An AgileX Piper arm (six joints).
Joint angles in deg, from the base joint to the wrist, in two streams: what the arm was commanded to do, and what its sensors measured. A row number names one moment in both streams.
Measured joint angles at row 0:
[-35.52, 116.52, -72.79, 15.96, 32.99, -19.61]
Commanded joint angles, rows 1 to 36:
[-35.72, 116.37, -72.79, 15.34, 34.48, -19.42]
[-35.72, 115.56, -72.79, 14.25, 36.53, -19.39]
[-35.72, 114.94, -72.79, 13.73, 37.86, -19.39]
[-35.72, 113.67, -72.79, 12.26, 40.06, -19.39]
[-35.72, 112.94, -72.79, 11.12, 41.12, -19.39]
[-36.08, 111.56, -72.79, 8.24, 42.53, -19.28]
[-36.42, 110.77, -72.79, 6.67, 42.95, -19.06]
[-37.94, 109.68, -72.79, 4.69, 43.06, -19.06]
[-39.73, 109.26, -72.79, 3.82, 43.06, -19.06]
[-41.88, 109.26, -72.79, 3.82, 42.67, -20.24]
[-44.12, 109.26, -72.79, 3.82, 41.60, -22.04]
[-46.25, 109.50, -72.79, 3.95, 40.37, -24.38]
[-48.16, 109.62, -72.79, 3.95, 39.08, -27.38]
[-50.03, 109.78, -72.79, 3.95, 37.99, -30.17]
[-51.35, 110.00, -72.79, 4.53, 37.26, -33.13]
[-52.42, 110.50, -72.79, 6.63, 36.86, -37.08]
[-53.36, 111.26, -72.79, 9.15, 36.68, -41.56]
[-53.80, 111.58, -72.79, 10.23, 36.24, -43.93]
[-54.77, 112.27, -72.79, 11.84, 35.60, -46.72]
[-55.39, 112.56, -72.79, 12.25, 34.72, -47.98]
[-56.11, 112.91, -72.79, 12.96, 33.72, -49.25]
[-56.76, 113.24, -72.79, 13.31, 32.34, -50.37]
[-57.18, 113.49, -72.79, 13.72, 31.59, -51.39]
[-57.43, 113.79, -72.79, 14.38, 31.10, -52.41]
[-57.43, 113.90, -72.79, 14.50, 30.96, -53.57]
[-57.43, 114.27, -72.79, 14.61, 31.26, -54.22]
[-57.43, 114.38, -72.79, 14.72, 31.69, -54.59]
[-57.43, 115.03, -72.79, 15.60, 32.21, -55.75]
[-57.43, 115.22, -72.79, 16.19, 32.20, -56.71]
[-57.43, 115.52, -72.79, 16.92, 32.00, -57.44]
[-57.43, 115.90, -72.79, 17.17, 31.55, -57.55]
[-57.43, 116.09, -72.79, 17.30, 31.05, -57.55]
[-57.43, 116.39, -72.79, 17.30, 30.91, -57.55]
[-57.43, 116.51, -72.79, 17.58, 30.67, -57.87]
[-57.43, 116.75, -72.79, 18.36, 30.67, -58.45]
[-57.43, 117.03, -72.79, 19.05, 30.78, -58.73]
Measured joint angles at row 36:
[-57.38, 116.12, -72.79, 16.71, 31.56, -56.96]
